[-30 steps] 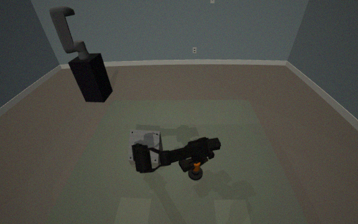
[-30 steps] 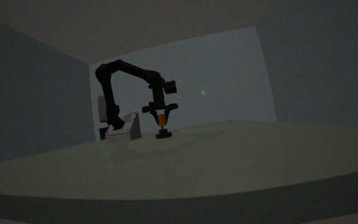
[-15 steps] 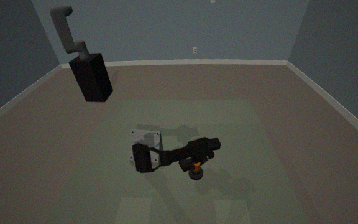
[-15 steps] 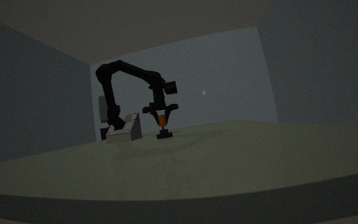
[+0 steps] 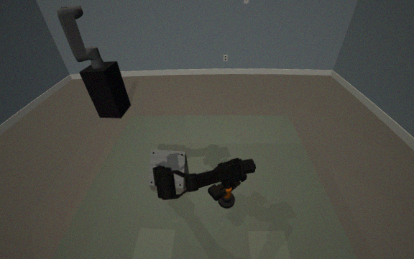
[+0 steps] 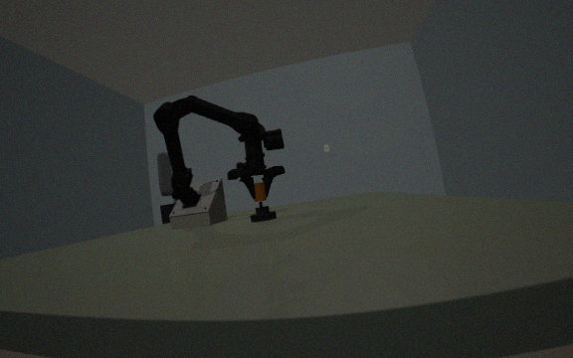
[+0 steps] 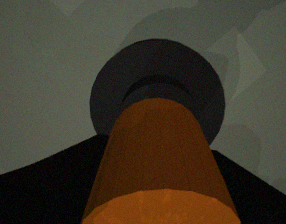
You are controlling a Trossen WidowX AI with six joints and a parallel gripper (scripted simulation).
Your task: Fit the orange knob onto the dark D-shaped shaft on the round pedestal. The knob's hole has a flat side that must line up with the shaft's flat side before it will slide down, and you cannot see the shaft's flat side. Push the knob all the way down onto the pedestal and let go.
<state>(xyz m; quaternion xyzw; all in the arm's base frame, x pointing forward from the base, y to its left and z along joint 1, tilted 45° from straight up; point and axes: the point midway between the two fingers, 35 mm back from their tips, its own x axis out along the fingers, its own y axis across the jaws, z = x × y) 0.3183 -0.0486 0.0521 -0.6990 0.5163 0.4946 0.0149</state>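
The orange knob is 20 mm above my gripper tip. The rest, counted from my gripper tip: dark pedestal: 40 mm below.
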